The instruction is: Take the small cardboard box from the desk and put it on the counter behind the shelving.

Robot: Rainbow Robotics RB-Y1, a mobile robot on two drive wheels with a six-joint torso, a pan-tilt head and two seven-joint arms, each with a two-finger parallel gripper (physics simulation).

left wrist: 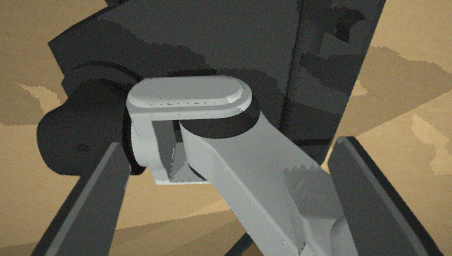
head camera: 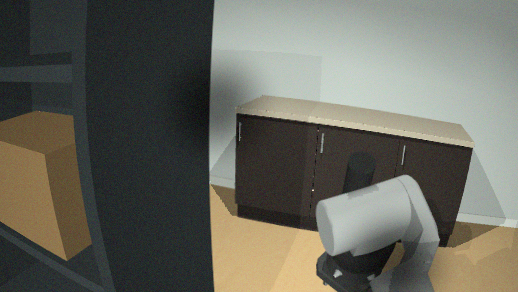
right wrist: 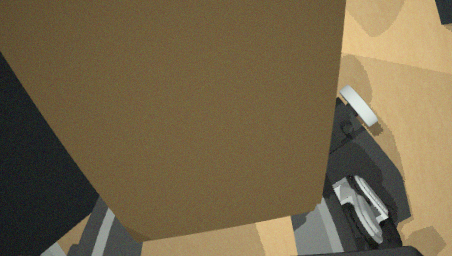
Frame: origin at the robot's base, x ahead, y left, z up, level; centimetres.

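Seen in the pictures: left gripper, between the fingertips: [left wrist: 229, 152]; right gripper, between the fingertips: [right wrist: 217, 140].
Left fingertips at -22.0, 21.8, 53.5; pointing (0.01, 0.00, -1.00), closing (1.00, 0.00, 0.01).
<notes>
Offsets run from my left fingertips to a thing's top centre, as dx, dy, dz. Level surfaces: height alone.
The small cardboard box @[+59.8, -41.6, +61.9] [right wrist: 200, 110] fills much of the right wrist view, brown and close to the camera. My right gripper [right wrist: 215, 220] is shut on it, one finger at each side of its lower end; the box hides the fingertips. My left gripper [left wrist: 229, 152] is open, with no object between its fingers. The counter @[dz +37.6] [head camera: 350, 116] has a beige top and dark brown doors and stands against the wall in the head view. The shelving [head camera: 150, 150] is a dark upright panel at the left, nearer than the counter. The desk does not show.
Another cardboard box @[+91.8, +36.7, +72.6] [head camera: 25, 185] sits in the shelving at the far left. My right arm [head camera: 370, 215] shows in front of the counter's right part. The robot's dark base and a pale arm show in the left wrist view. A black surface [right wrist: 30, 140] lies close beside the held box.
</notes>
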